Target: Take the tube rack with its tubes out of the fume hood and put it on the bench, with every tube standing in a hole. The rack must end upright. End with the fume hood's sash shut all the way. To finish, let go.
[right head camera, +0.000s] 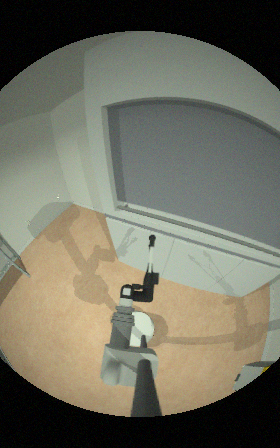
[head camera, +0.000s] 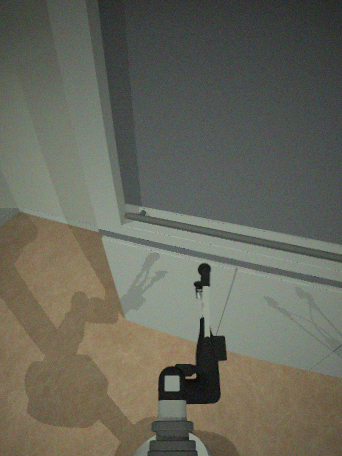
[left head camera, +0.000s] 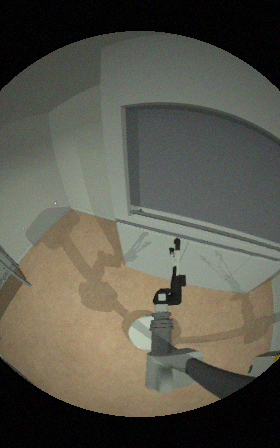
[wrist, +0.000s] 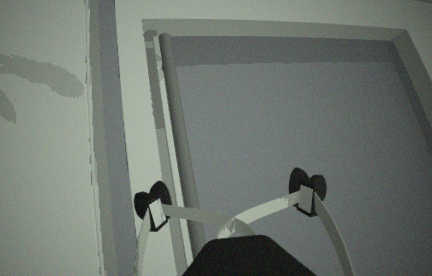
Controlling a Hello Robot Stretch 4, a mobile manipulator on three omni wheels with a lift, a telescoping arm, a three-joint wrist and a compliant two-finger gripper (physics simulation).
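Seen in the pictures: gripper, fingertip midpoint: (right head camera: 151, 239) (head camera: 201, 272) (left head camera: 173, 242) (wrist: 229, 190); robot's base at its link origin: (right head camera: 134, 327) (left head camera: 148, 331).
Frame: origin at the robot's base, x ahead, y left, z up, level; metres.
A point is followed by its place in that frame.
Observation:
The fume hood's sash (head camera: 225, 125) {y -0.159, x 0.756, z 1.357 m} (left head camera: 200, 160) {y -0.223, x 0.735, z 1.410 m} (right head camera: 175, 150) {y -0.193, x 0.745, z 1.427 m} (wrist: 290, 115) {y -0.017, x 0.804, z 1.262 m} is a large grey panel filling the hood opening. Its grey handle bar (head camera: 225, 235) {y -0.193, x 0.682, z 1.000 m} (left head camera: 200, 226) {y -0.301, x 0.650, z 1.004 m} (right head camera: 200, 229) {y -0.404, x 0.613, z 1.000 m} (wrist: 176, 120) {y -0.007, x 0.743, z 0.991 m} runs along its bottom, close above the pale sill; the frames do not show whether a thin gap is left. My gripper (head camera: 201, 277) {y -0.089, x 0.516, z 1.001 m} (left head camera: 174, 246) {y -0.089, x 0.516, z 1.001 m} (right head camera: 152, 240) {y -0.089, x 0.516, z 1.001 m} (wrist: 229, 190) {y -0.089, x 0.516, z 1.001 m} is open and empty, fingers spread wide, in front of the hood and apart from the bar. The tube rack, its tubes and the bench do not show in these views.
A pale cabinet front (head camera: 280, 335) {y -0.551, x 0.553, z 0.427 m} (left head camera: 200, 275) {y -0.536, x 0.558, z 0.371 m} stands below the hood, with the arm's shadows on it. The tan floor (head camera: 270, 410) {y -0.572, x 0.285, z -0.027 m} lies in front. A glassy-edged object (left head camera: 10, 265) (right head camera: 10, 255) {y 2.687, x 0.361, z 0.126 m} is at the left edge. A grey box (left head camera: 262, 364) (right head camera: 250, 375) is at the lower right.

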